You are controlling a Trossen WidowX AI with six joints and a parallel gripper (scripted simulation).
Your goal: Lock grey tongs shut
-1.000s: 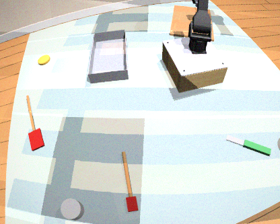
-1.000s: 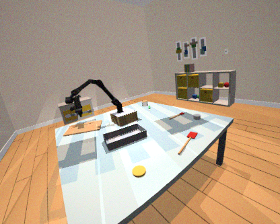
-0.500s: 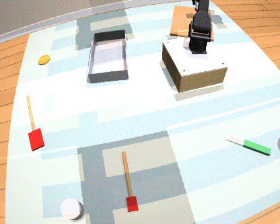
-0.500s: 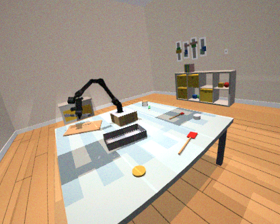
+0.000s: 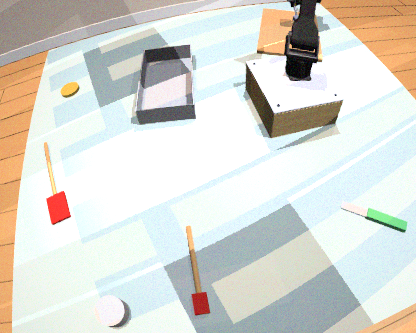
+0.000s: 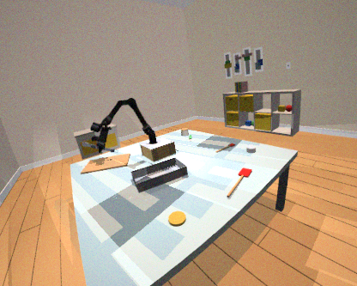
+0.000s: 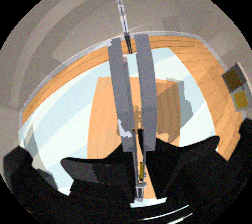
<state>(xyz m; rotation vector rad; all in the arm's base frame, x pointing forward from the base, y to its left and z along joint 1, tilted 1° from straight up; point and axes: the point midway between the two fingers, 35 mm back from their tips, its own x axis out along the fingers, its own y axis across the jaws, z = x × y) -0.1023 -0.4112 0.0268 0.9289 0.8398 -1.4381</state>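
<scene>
Now: gripper tip 100 mm above the wooden board, 40 mm to the right of it and 10 mm short of it. Round my gripper tip: yellow disc: 840 mm ahead, 270 mm to the left, 100 mm below; then green-handled knife: 830 mm to the left, 100 mm below; then roasting tin: 480 mm ahead, 330 mm to the left, 80 mm below.
</scene>
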